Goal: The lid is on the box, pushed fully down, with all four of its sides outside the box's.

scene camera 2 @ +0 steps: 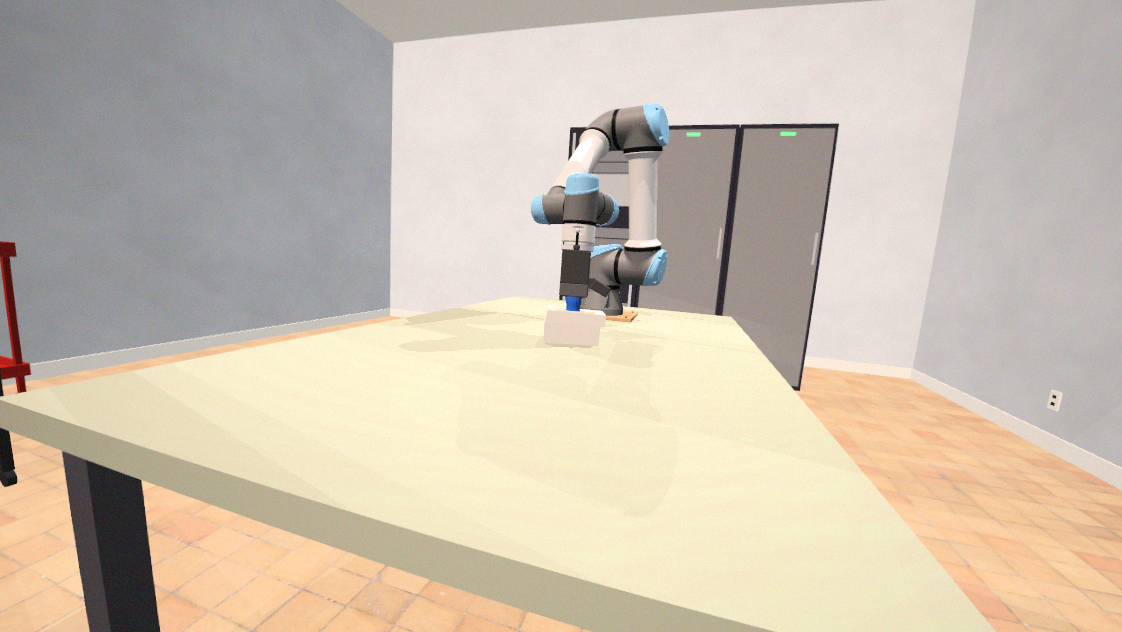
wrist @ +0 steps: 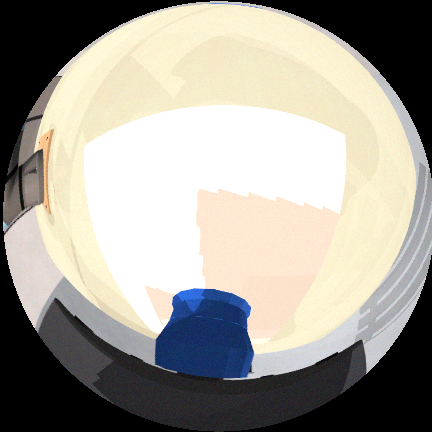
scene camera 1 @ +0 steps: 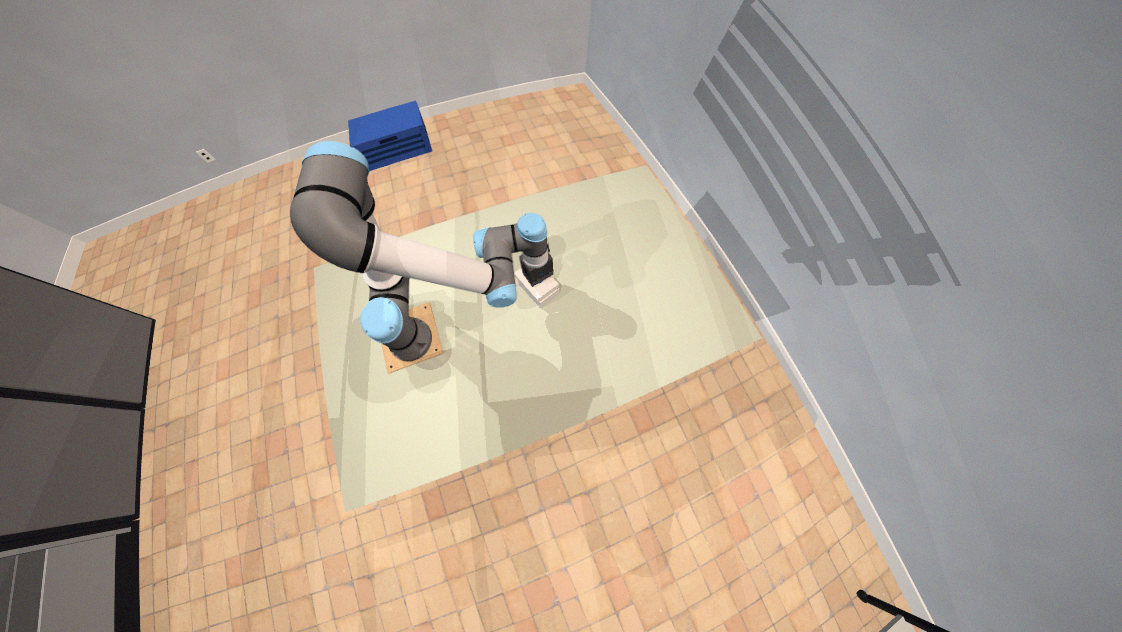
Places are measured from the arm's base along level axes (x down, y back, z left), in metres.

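Pixels of known places: hand, its tool point: [scene camera 2: 572, 315] [wrist: 213, 290]; arm's base, origin of its link: [wrist: 39, 175] [scene camera 1: 411, 339].
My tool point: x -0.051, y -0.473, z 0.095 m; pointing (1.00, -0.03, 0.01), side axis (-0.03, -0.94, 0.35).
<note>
For each thing: its top centre in the pictures, then the offset to it from my tool point. Level surfaces: height alone.
- white lid, centre of its top: [wrist: 197, 308] [scene camera 2: 575, 309] [scene camera 1: 536, 278] dx -0.015, dy +0.008, dz +0.004 m
- white box, centre of its top: [scene camera 2: 571, 320] [scene camera 1: 538, 283] dx +0.012, dy +0.003, dz -0.003 m
- pale table, height of its surface: dx +0.059 m
My suction cup [scene camera 2: 573, 304] [wrist: 210, 305] is blue and presses on top of the white lid [scene camera 1: 540, 288] [scene camera 2: 575, 315] [wrist: 215, 150], so the gripper is shut on it. The lid's pale top fills the middle of the wrist view. The lid sits on the white box [scene camera 2: 571, 338], which stands on the table. In scene camera 2 the two look like one low block, with no clear gap between them. I cannot tell how far down the lid sits or whether all four of its sides are outside the box's. The black tool body hides part of the lid in scene camera 1.
The pale table [scene camera 1: 408, 439] [scene camera 2: 314, 439] carries the box and the arm's wooden base plate [scene camera 1: 434, 337] [wrist: 48, 175]. A blue crate [scene camera 1: 388, 129] stands on the floor by the wall. Grey cabinets [scene camera 1: 70, 463] [scene camera 2: 785, 251] stand behind the arm. A red frame [scene camera 2: 10, 314] is at the left.
</note>
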